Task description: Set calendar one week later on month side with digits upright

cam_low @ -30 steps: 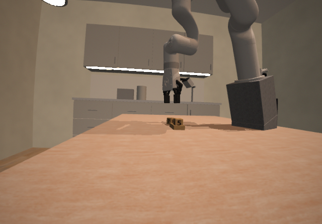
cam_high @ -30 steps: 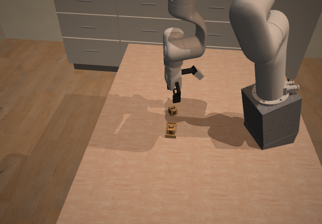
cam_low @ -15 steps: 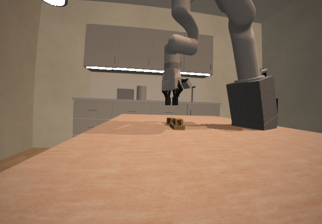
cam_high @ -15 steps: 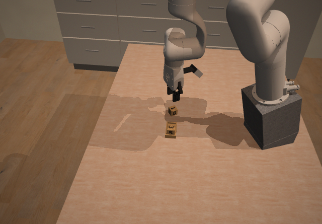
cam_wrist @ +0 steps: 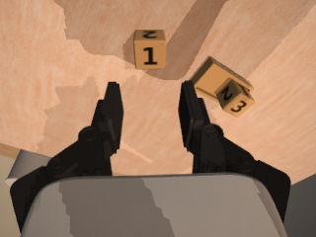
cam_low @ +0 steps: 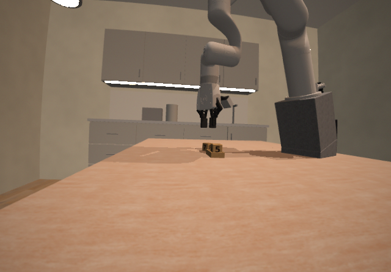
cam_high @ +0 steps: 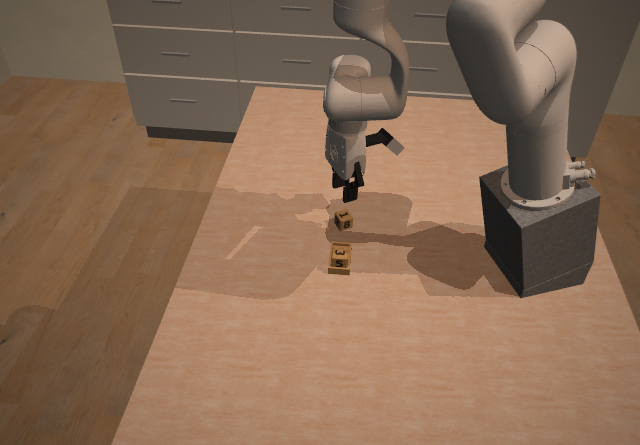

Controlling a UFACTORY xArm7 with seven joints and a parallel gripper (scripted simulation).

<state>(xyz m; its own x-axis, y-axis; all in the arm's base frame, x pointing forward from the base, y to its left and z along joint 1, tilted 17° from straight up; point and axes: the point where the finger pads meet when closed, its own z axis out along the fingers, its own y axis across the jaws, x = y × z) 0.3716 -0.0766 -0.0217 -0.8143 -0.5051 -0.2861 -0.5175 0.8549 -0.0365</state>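
My hand is 100 mm above the wooden cube.
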